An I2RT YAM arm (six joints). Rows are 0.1 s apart.
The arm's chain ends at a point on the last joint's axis. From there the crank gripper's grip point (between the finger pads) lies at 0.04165 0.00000 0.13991 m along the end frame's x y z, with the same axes.
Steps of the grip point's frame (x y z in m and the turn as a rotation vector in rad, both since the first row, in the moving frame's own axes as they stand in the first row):
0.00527 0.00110 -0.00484 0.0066 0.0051 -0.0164
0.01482 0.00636 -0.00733 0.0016 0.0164 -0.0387
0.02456 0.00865 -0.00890 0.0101 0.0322 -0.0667
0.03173 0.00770 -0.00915 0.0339 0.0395 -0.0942
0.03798 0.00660 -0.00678 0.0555 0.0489 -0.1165
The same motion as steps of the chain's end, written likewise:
0.00457 0.00271 -0.00462 0.0066 0.0051 -0.0164
0.01257 0.00824 -0.00663 0.0016 0.0164 -0.0387
0.02022 0.01298 -0.00747 0.0101 0.0322 -0.0667
0.02665 0.01658 -0.00725 0.0339 0.0395 -0.0942
0.03194 0.01952 -0.00423 0.0555 0.0489 -0.1165

